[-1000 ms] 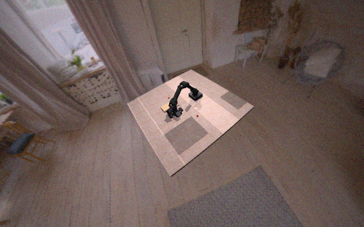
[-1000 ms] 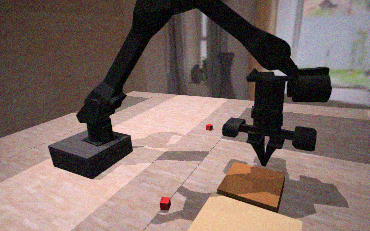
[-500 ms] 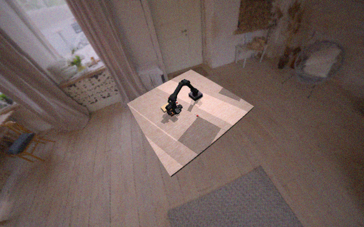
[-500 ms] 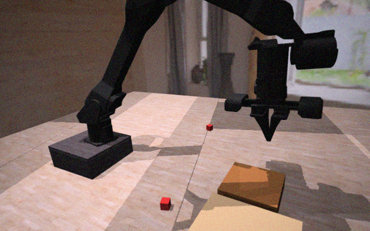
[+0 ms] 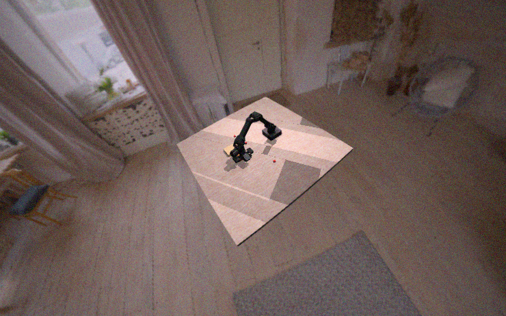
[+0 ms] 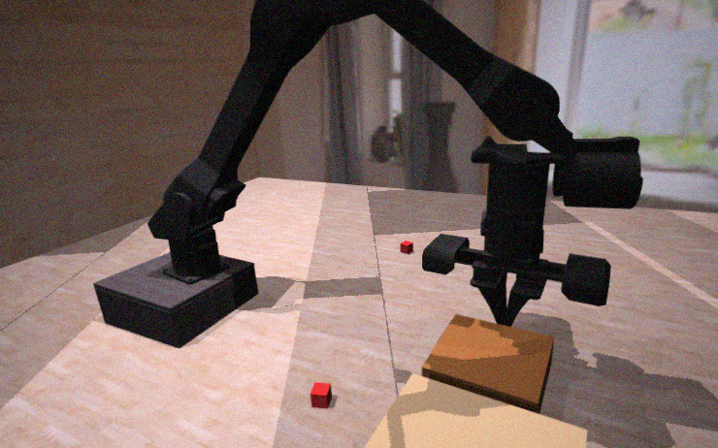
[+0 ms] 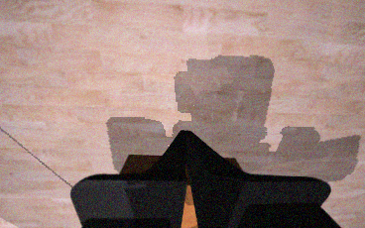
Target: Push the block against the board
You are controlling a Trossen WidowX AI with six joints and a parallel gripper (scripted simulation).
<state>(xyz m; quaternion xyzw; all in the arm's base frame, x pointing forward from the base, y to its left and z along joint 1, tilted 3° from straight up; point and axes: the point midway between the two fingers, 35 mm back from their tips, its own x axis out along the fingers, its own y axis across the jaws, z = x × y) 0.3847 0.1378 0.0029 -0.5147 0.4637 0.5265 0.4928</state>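
Now: the orange square block 80 mm to the right of my gripper tip, 10 mm ahead of it and 10 mm above it. From my gripper tip the other things lie so: board 190 mm to the right, 40 mm ahead, 10 mm above.
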